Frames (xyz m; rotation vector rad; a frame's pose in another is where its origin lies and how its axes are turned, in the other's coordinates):
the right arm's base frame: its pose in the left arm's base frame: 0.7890 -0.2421 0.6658 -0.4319 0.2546 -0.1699
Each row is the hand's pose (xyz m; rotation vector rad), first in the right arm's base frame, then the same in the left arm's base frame.
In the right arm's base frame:
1: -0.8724 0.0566 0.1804 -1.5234 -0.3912 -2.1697
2: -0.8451 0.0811 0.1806 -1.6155 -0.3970 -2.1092
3: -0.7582 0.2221 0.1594 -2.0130 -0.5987 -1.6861
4: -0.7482 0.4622 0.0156 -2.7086 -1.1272 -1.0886
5: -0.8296 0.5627 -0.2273 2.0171 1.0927 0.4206
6: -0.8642 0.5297 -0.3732 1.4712 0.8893 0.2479
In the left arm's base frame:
1: 0.0129 0.0673 0.9802 -2.1079 -0.6989 -2.0651
2: 0.0417 0.0834 0.9641 -2.2031 -0.6855 -1.9920
3: 0.1340 0.1825 0.8664 -2.5994 -0.7693 -1.4440
4: 0.1295 0.3390 0.6342 2.5982 0.9941 0.4293
5: -0.0050 0.3516 0.3944 1.7831 1.0449 -0.1566
6: -0.0823 0.2725 0.2879 1.1768 0.9443 -0.2515

